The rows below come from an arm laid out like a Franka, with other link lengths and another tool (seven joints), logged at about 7 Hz.
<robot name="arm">
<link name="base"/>
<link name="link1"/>
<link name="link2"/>
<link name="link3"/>
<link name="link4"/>
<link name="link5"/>
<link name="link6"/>
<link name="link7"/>
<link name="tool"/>
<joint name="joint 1" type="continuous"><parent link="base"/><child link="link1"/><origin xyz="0 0 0.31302" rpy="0 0 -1.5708"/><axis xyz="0 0 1"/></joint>
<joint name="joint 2" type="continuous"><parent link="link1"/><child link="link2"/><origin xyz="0 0 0" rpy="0 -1.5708 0"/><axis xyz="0 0 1"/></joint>
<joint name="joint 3" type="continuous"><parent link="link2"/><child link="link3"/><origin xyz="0.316 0 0" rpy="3.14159 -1.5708 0"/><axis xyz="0 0 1"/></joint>
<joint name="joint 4" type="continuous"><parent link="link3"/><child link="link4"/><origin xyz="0 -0.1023 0" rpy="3.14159 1.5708 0"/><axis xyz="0 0 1"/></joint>
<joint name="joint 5" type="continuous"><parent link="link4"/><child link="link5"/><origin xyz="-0.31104 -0.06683 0" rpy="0 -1.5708 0"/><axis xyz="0 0 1"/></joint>
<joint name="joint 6" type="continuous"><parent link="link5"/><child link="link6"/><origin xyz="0 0 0" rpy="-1.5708 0 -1.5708"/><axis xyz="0 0 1"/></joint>
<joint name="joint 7" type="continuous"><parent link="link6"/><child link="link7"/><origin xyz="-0.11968 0 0" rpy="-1.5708 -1.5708 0"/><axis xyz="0 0 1"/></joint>
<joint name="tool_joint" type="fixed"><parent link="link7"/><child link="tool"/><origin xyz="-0.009 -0.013 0.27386" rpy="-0.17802 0 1.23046"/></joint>
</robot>
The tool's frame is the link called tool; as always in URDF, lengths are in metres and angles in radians. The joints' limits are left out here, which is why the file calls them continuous.
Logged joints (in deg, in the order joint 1, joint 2, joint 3, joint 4, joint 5, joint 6, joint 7), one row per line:
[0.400, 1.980, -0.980, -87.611, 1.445, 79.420, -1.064]
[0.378, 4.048, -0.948, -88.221, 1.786, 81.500, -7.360]
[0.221, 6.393, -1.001, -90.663, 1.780, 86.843, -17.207]
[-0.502, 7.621, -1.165, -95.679, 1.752, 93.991, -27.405]
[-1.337, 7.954, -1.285, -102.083, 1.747, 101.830, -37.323]
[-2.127, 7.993, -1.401, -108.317, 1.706, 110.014, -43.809]
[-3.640, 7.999, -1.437, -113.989, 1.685, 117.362, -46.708]
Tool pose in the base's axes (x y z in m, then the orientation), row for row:
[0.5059, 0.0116, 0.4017, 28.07, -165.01, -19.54]
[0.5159, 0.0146, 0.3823, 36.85, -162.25, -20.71]
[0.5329, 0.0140, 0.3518, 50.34, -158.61, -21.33]
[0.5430, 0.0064, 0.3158, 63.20, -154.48, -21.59]
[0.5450, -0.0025, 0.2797, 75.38, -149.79, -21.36]
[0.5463, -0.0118, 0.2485, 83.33, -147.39, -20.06]
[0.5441, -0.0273, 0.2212, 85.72, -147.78, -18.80]
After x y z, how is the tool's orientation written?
As a rotation vector, in degrees.
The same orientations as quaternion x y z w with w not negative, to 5 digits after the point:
[0.16573, -0.97428, -0.11537, 0.10004]
[0.21851, -0.96210, -0.12280, 0.10743]
[0.29835, -0.94003, -0.12642, 0.10654]
[0.37357, -0.91311, -0.12762, 0.10194]
[0.44389, -0.88206, -0.12578, 0.09547]
[0.48706, -0.86149, -0.11725, 0.08281]
[0.49749, -0.85766, -0.10911, 0.07086]

